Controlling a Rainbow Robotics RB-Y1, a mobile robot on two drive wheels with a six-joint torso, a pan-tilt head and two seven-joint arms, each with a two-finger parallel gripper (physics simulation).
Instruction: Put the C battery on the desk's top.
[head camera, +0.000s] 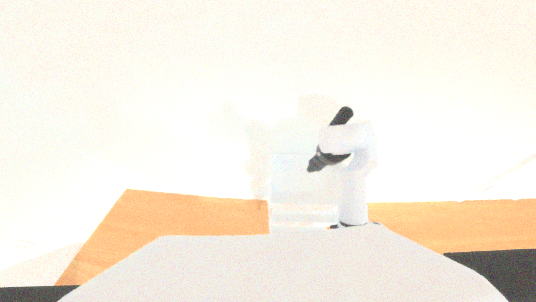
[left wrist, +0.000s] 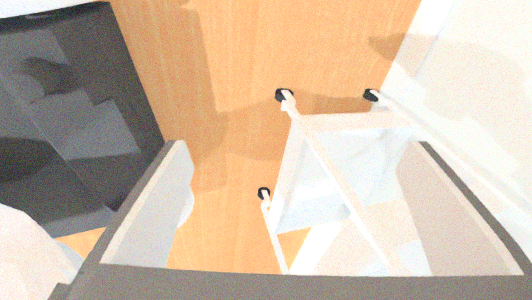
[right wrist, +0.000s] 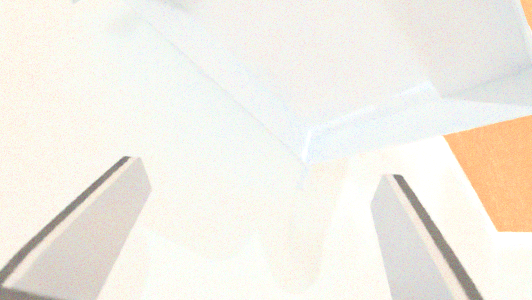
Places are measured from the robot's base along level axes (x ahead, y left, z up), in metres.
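Where they show: left gripper, between the fingertips: (left wrist: 293, 155); right gripper, between the fingertips: (head camera: 317, 162) (right wrist: 257, 182).
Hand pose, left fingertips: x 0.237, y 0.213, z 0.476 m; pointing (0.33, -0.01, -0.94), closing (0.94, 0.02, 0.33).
Note:
Each offset is from my left fingertips to the top centre of the thing. "spot": to the spot under its first point. Level surfaces: height alone.
The C battery does not show in the head view or either wrist view. The pictures are washed out, and I cannot tell the desk's top from the other white surfaces. My right gripper (head camera: 311, 169) (right wrist: 257, 182) is open and empty. In the head view it points down in front of a pale upright panel. In the right wrist view it hangs over pale surfaces, beside the corner of a white open tray @(spot: dx +0.355, dy -0.269, dz +0.192 m) (right wrist: 370, 122). My left gripper (left wrist: 293, 155) is open and empty, above the wooden floor and a white wheeled frame (left wrist: 330, 175).
The white frame stands on black casters @(spot: dx +0.159, dy -0.226, dz -0.431 m) (left wrist: 284, 94). My dark base (left wrist: 135, 110) is at the left of the left wrist view. The wooden floor @(dz -0.474 m) (head camera: 200, 215) (left wrist: 250, 50) (right wrist: 490, 170) meets a white surface. My pale torso fills the bottom middle of the head view.

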